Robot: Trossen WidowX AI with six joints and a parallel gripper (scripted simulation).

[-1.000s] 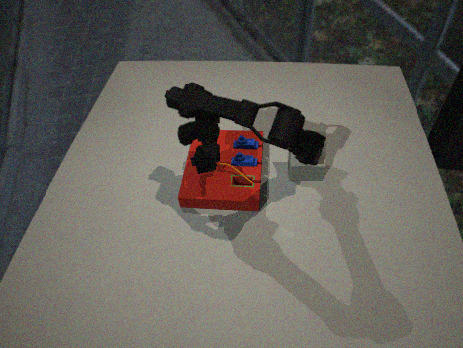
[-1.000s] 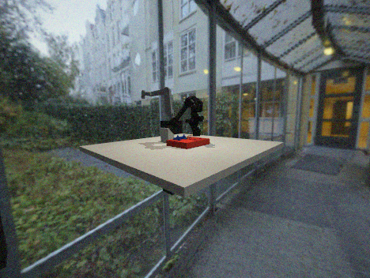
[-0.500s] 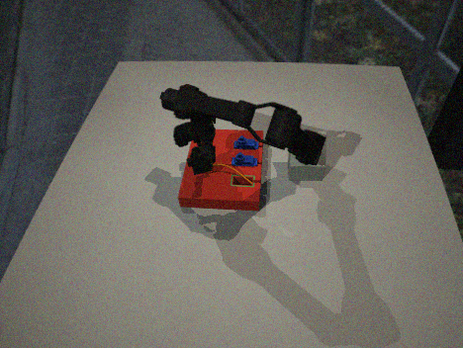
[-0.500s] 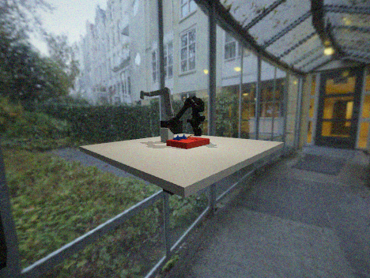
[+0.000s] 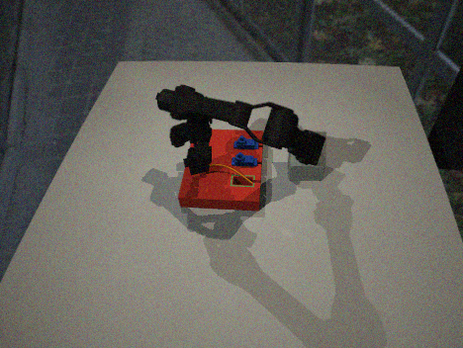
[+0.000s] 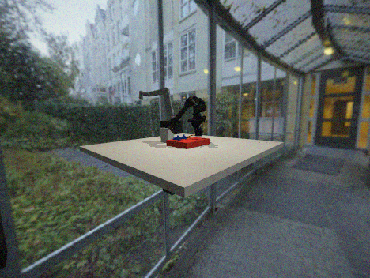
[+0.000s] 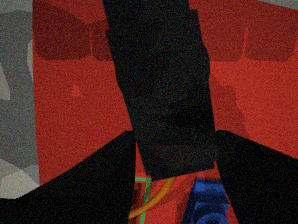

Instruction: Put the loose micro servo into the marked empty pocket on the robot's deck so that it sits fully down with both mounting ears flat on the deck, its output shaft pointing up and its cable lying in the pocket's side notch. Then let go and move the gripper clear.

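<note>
Now: the red deck 100 mm below my gripper tip and 60 mm to the right of it.
</note>
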